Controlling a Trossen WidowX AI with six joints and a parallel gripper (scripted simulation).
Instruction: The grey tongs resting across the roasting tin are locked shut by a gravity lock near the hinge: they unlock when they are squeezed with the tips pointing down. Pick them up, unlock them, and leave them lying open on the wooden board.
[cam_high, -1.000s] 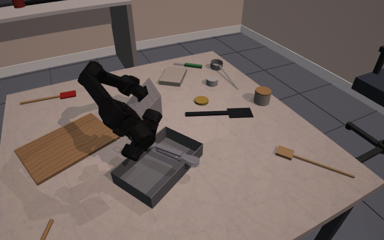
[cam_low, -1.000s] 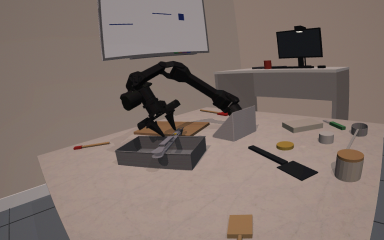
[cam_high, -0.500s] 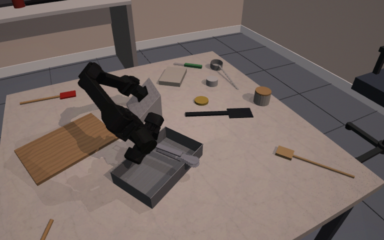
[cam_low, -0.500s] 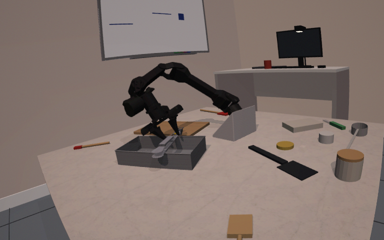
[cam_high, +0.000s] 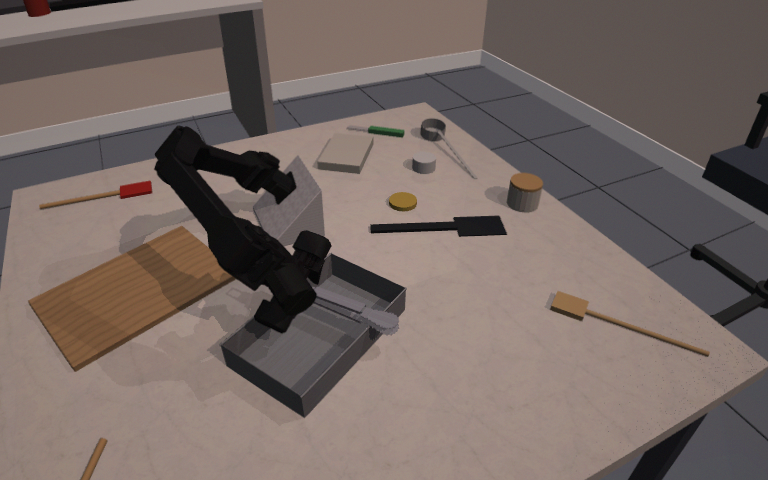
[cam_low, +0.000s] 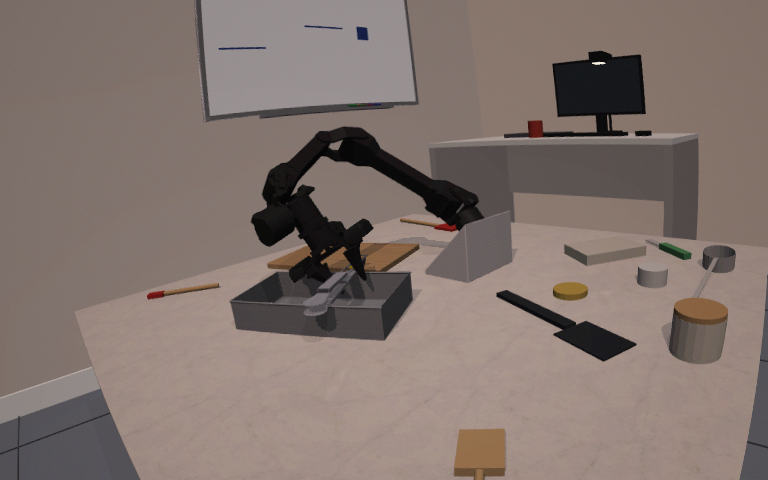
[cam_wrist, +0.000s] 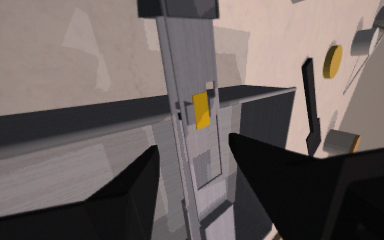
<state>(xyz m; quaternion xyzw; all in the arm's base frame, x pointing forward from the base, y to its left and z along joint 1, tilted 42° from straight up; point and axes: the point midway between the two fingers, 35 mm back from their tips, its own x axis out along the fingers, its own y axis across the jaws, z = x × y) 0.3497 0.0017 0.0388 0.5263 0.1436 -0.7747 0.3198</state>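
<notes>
Now: gripper tip 2 cm past the yellow lock piece, 3 cm to the left of it and 3 cm below it. From my gripper tip the other things lie so: wooden board: 16 cm behind, 34 cm to the right, 3 cm below; then roasting tin: 7 cm ahead, 1 cm below; then black spatula: 18 cm behind, 37 cm to the left, 4 cm below.
</notes>
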